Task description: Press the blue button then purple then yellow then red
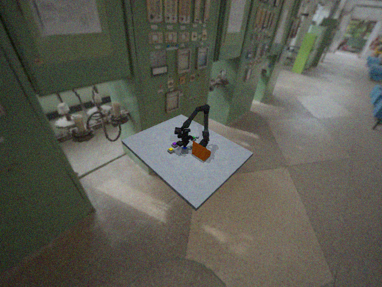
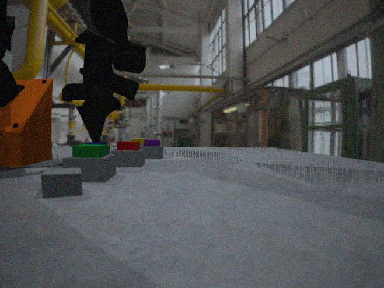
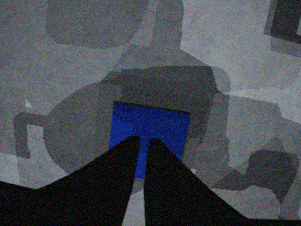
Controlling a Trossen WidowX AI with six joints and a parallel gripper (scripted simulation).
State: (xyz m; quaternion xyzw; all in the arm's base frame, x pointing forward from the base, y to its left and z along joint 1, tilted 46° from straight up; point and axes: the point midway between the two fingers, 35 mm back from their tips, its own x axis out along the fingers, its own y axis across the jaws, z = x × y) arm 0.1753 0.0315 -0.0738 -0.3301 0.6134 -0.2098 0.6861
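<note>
My gripper tip is 1 cm above the blue button. Round my gripper tip: purple button: 11 cm ahead, 5 cm to the left; then yellow button: 13 cm to the left, 5 cm ahead; then red button: 9 cm ahead, 7 cm to the right.
</note>
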